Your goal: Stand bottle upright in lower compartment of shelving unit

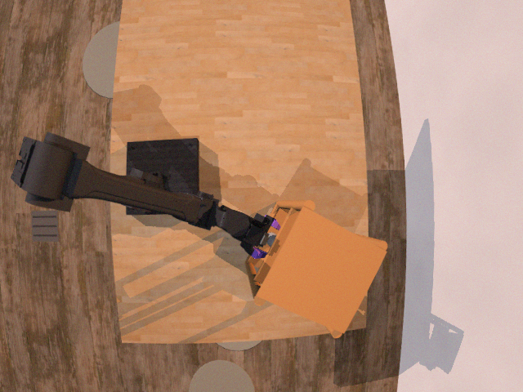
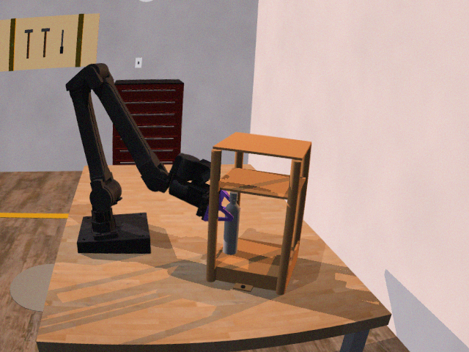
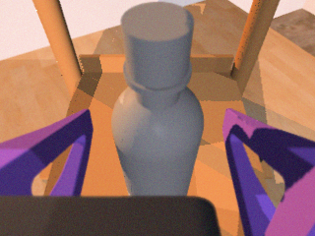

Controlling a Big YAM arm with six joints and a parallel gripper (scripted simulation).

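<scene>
The grey bottle is right at my hand. Round my hand: shelving unit 6 cm ahead, 5 cm to the right, 2 cm above.
</scene>
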